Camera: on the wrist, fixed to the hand. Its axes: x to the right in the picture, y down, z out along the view.
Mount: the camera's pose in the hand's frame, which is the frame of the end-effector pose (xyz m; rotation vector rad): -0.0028 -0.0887 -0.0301 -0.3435 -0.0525 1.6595
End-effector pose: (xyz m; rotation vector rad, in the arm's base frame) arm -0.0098 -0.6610 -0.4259 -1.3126 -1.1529 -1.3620
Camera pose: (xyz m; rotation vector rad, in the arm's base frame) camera -0.1021 -0.6759 -0.4322 -1.7864 0.3561 -0.2183
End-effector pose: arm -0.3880 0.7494 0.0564 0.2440 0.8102 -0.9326
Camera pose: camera -0.4746 0.7140 0.0507 0.4596 0.4467 0.7490
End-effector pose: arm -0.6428 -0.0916 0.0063 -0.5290 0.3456 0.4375
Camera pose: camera -0.6085 -0.1778 0.0192 -0.4581 0.6186 2.1369
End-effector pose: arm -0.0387 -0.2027 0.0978 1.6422 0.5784 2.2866
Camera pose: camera -0.0677 -0.1304 0.0457 -1.3134 1.0284 -1.6111
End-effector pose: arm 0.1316 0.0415 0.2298 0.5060 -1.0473 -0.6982
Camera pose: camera 0.1335 -0.0154 0.1554 -0.7063 -0.9981 0.6031
